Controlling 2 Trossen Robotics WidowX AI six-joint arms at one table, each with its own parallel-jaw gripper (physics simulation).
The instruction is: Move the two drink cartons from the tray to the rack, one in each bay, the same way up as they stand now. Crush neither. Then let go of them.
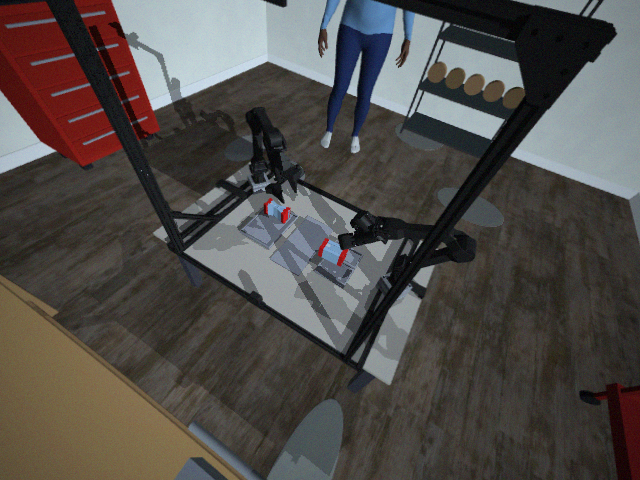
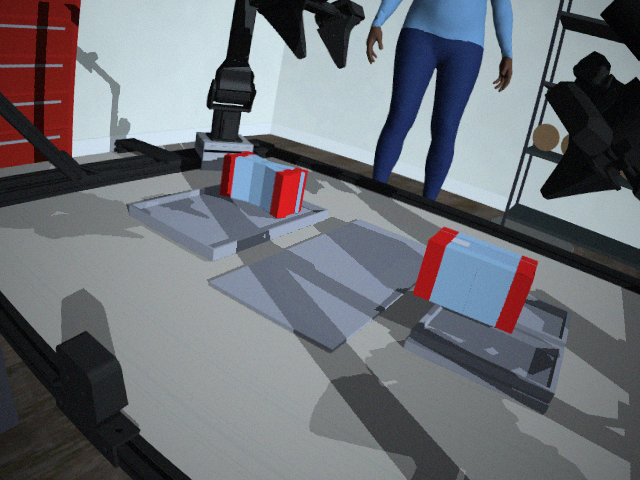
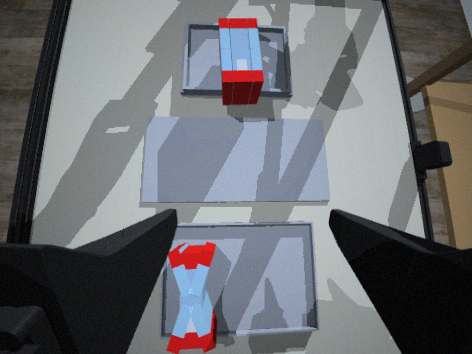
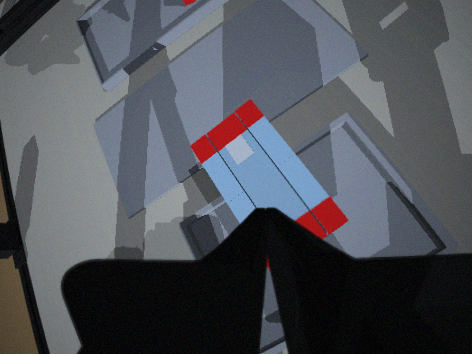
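Two light-blue drink cartons with red ends lie on their sides. One carton lies in the grey walled holder near the left arm, and its sides look pinched in. The other carton lies across the darker holder, overhanging its wall. I cannot tell which holder is the tray. My left gripper is open and empty above the first carton. My right gripper is shut and empty above the second carton's end.
A flat grey mat lies between the two holders. Black frame posts stand at the table's corners. A person stands behind the table, with a shelf rack to the right and a red cabinet to the left.
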